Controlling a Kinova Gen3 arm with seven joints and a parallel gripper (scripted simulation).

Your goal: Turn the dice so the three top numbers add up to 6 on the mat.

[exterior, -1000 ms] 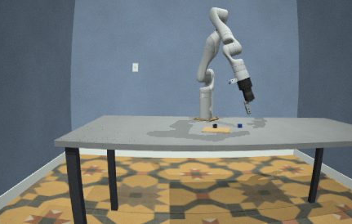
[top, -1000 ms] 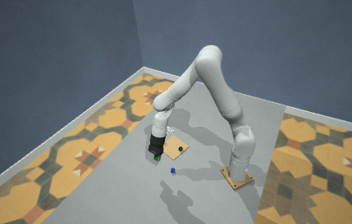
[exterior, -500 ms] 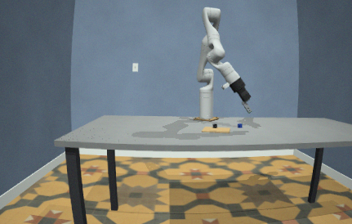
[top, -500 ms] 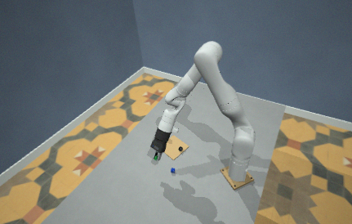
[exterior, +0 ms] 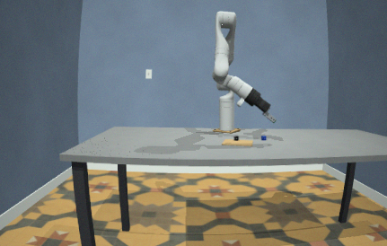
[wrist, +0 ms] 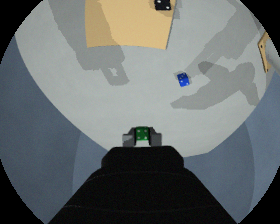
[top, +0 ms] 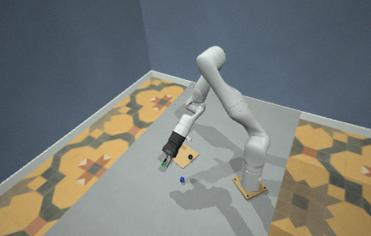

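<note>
Right now the blue die is 90 mm behind my hand and 110 mm below it. Round my hand: black die: 70 mm behind, 160 mm to the right, 110 mm below; then green die: 10 mm to the left, 10 mm below; then tan mat: 20 mm behind, 160 mm to the right, 120 mm below.
</note>
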